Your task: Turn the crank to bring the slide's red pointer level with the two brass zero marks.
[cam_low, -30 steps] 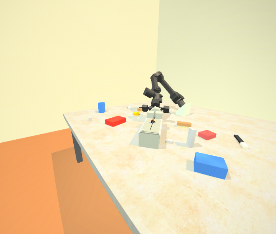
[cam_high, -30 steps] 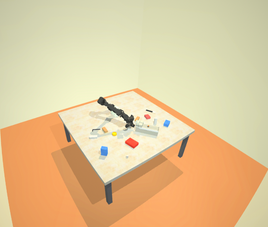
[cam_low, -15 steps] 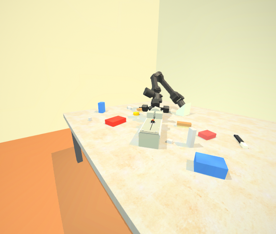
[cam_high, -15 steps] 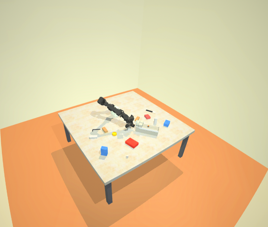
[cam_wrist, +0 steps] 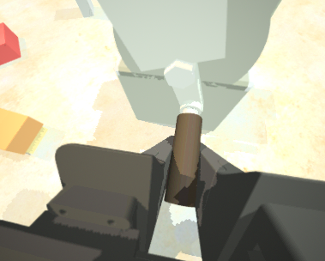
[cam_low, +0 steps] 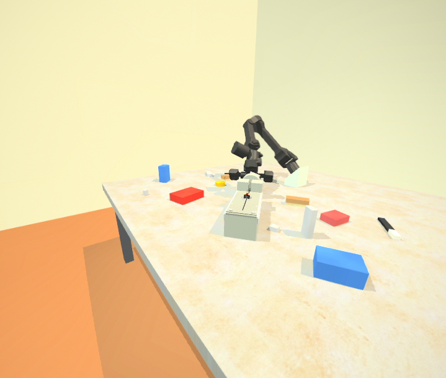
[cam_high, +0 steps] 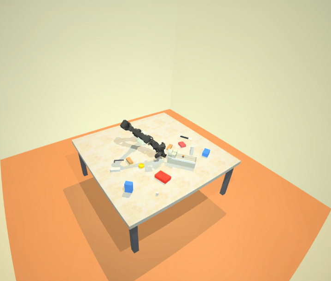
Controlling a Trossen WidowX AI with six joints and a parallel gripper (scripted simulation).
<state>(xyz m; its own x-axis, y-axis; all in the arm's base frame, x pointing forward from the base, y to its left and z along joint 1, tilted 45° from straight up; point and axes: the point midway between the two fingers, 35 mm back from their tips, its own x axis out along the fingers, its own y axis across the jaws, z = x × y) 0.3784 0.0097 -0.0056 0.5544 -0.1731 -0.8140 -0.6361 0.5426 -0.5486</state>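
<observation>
Now: gripper tip 10 mm past the brown crank handle, 10 mm to the left of it and 30 mm below it. From my gripper tip the other things lie so: red pointer: 120 mm ahead, 110 mm to the left, 50 mm above; then crank: 40 mm above; then yellow disc: 40 mm behind, 250 mm to the right, 30 mm below.
</observation>
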